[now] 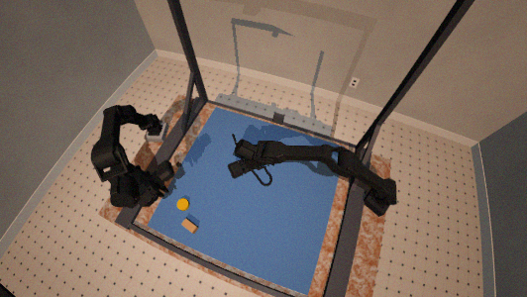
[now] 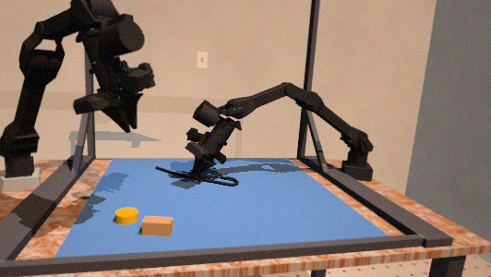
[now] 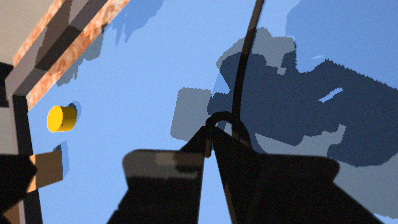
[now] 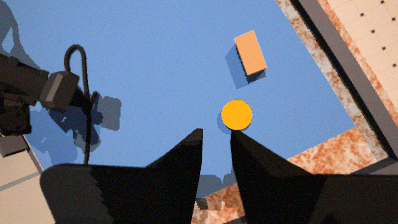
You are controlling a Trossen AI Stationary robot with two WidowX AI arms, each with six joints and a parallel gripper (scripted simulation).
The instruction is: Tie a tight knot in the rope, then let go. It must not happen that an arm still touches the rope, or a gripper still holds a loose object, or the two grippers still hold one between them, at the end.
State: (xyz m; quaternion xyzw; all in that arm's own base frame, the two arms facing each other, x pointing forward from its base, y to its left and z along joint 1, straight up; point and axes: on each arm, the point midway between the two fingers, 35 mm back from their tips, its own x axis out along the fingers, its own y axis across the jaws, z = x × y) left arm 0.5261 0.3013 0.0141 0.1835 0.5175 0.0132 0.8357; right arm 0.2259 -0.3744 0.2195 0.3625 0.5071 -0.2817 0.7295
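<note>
My left hand is 6 cm short of the blue mat, 5 cm to the right of it and 6 cm above it. The rest, counted from my left hand: yellow disc 24 cm ahead, 20 cm to the right, 4 cm below; then orange block 32 cm ahead, 13 cm to the right, 4 cm below.
Now: right hand 200 mm past the blue mat, 250 mm to the right of it and 250 mm above it. From my right hand the other things lie so: yellow disc 10 mm behind, 240 mm below; orange block 60 mm ahead, 70 mm to the left, 230 mm below.
</note>
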